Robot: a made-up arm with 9 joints.
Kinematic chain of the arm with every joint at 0, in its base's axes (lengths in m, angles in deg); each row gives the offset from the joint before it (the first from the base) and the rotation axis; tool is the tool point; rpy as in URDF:
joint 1: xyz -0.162 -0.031 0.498 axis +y
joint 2: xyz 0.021 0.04 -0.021 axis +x
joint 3: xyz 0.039 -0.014 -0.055 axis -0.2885 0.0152 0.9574
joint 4: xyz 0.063 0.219 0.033 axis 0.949 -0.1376 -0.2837
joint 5: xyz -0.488 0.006 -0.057 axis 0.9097 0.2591 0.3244
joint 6: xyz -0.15 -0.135 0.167 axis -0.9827 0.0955 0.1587
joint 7: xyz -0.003 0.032 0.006 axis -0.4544 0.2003 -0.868
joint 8: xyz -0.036 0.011 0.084 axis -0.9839 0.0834 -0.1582
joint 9: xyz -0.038 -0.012 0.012 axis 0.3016 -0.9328 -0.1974
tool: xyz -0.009 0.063 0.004 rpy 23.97 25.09 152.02
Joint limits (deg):
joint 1: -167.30..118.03
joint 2: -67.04..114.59
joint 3: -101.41..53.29
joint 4: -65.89..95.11
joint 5: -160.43..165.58
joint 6: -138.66..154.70
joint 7: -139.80..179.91
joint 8: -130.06..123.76
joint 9: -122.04..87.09
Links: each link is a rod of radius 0.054 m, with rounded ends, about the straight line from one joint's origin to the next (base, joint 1, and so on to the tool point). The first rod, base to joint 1, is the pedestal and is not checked.
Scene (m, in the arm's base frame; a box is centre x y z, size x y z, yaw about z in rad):
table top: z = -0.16
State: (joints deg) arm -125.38 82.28 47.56 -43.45 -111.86 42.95 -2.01 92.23 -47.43
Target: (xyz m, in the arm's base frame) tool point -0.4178 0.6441 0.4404
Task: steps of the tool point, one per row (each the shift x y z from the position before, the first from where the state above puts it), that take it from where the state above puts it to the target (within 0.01 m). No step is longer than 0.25 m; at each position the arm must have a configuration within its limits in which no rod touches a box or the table.
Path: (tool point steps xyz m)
1: -0.0882 0.0428 -0.2068
2: -0.1510 0.0678 -0.1528
3: -0.1872 0.0905 -0.0755
4: -0.1902 0.1055 0.0132
5: -0.1592 0.1079 0.0986
6: -0.1011 0.0946 0.1674
7: -0.0269 0.0650 0.2094

